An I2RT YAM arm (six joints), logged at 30 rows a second.
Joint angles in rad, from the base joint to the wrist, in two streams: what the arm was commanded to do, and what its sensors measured. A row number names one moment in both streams.
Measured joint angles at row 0:
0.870, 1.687, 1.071, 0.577, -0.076, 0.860
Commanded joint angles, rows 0 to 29:
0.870, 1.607, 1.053, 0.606, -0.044, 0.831
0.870, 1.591, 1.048, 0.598, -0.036, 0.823
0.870, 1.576, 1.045, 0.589, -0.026, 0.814
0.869, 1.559, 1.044, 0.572, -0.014, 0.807
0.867, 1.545, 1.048, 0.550, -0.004, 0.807
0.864, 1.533, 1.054, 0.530, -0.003, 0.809
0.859, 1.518, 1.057, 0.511, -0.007, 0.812
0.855, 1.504, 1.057, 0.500, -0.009, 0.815
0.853, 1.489, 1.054, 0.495, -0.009, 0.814
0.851, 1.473, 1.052, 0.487, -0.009, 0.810
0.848, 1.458, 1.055, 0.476, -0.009, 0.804
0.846, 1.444, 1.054, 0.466, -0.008, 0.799
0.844, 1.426, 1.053, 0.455, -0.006, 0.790
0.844, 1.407, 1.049, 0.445, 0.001, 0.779
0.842, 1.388, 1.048, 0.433, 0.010, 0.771
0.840, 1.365, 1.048, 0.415, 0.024, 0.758
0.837, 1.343, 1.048, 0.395, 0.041, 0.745
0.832, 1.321, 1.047, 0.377, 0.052, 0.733
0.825, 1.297, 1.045, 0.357, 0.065, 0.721
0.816, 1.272, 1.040, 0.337, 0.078, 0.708
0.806, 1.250, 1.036, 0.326, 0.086, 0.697
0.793, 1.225, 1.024, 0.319, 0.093, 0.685
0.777, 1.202, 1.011, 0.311, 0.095, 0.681
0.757, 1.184, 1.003, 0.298, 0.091, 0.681
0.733, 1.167, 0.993, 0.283, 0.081, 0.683
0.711, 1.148, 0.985, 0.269, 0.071, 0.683
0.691, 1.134, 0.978, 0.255, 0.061, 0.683
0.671, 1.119, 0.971, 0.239, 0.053, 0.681
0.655, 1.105, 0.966, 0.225, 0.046, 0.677
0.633, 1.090, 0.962, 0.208, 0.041, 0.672
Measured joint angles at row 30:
0.668, 1.130, 0.968, 0.268, 0.056, 0.699
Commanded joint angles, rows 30 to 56:
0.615, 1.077, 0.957, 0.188, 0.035, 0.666
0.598, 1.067, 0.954, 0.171, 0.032, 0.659
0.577, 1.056, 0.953, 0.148, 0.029, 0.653
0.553, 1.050, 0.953, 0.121, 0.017, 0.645
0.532, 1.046, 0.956, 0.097, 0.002, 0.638
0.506, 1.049, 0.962, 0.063, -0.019, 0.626
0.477, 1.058, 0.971, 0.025, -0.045, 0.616
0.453, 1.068, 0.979, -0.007, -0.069, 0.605
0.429, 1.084, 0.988, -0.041, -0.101, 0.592
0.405, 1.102, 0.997, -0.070, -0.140, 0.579
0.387, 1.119, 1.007, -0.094, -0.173, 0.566
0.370, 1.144, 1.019, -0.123, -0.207, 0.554
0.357, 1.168, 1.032, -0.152, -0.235, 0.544
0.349, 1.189, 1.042, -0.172, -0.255, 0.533
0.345, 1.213, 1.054, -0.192, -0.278, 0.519
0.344, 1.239, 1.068, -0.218, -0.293, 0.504
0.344, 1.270, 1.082, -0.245, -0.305, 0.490
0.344, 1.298, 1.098, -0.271, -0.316, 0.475
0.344, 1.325, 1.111, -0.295, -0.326, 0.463
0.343, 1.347, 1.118, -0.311, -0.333, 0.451
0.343, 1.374, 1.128, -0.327, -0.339, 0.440
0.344, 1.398, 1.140, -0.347, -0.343, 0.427
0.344, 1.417, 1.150, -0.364, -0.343, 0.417
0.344, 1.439, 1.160, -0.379, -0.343, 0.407
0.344, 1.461, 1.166, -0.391, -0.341, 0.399
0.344, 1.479, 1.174, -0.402, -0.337, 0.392
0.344, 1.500, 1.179, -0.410, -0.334, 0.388
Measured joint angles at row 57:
0.344, 1.485, 1.127, -0.340, -0.314, 0.435
